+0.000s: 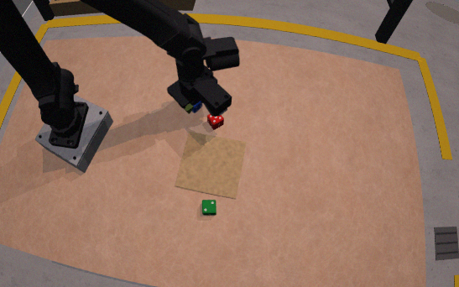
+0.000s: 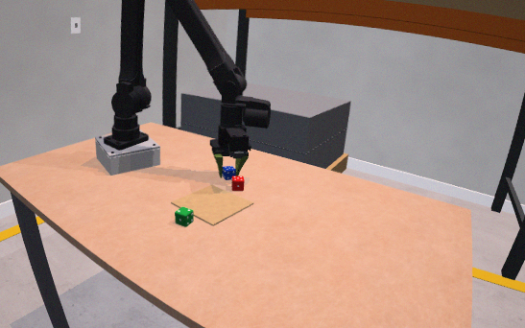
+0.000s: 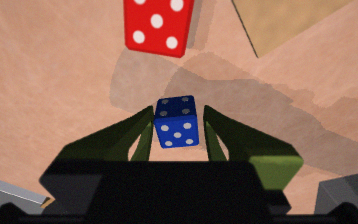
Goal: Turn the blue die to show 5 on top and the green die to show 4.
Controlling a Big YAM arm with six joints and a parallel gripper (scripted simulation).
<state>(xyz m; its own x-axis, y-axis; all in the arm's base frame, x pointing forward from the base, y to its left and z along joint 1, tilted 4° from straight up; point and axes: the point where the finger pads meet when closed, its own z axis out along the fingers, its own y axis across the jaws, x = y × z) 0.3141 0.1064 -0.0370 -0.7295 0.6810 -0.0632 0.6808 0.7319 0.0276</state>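
Now: hand right at the blue die. Round my hand: tan mat (150 mm to the right, 60 mm ahead, 10 mm below); then green die (250 mm to the right, 60 mm ahead); then red die (60 mm ahead, 40 mm to the right).
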